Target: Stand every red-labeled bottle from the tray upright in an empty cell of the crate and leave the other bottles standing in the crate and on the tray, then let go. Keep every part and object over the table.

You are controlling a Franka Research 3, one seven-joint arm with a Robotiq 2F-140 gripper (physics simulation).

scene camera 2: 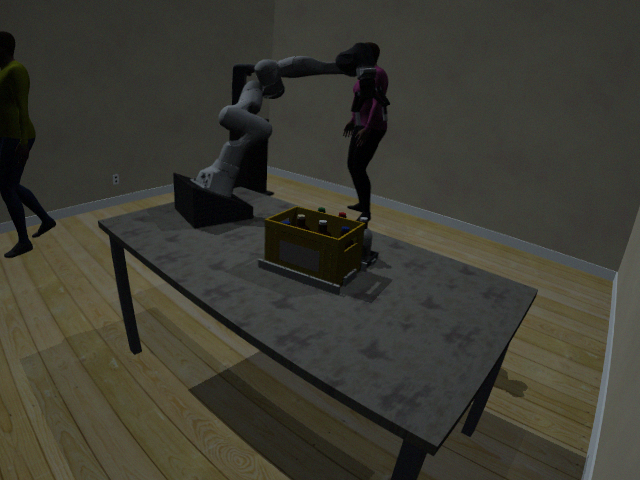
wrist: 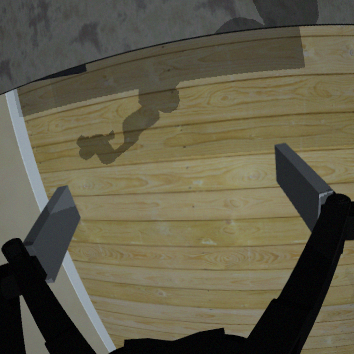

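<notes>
A yellow crate [scene camera 2: 299, 236] stands on the table, with bottles upright inside; blue caps [scene camera 2: 286, 222] [scene camera 2: 345, 228] and pale caps [scene camera 2: 301, 217] [scene camera 2: 323, 222] show in it. A green cap [scene camera 2: 321, 209] and a red cap [scene camera 2: 342, 213] show at the crate's far rim; I cannot tell whether they are inside or behind it. A grey bottle [scene camera 2: 367, 241] with a pale cap stands upright behind the crate's right end, by the dark tray [scene camera 2: 375, 256], mostly hidden. Bottle labels are not readable. My gripper [scene camera 2: 370, 114] [wrist: 171, 183] is open and empty, high above and behind the crate.
Pale strips [scene camera 2: 299, 275] run along the crate's base on the table [scene camera 2: 289, 330]. A person in pink [scene camera 2: 381, 82] stands beyond the table, behind the gripper in this view; another in yellow-green [scene camera 2: 15, 98] stands at far left. The wrist view shows the table edge and floor [wrist: 190, 205].
</notes>
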